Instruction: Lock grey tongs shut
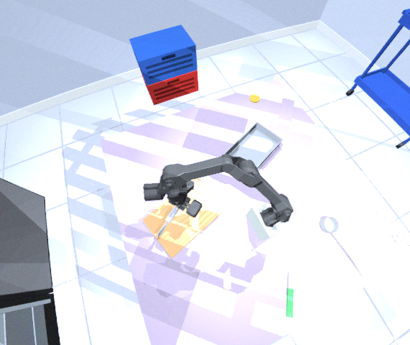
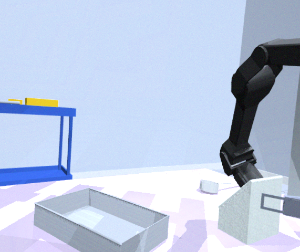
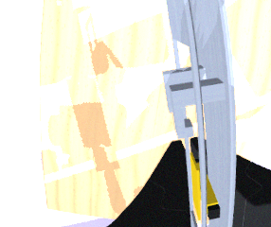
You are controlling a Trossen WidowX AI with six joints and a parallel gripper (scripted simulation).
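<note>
My gripper tip is now 150 mm above the wooden board and 10 mm to the right of it. From my gripper tip the other things lie so: roasting tin 460 mm to the right, 230 mm ahead, 130 mm below; then yellow mark 40 mm above, 10 mm to the right, 10 mm ahead.
</note>
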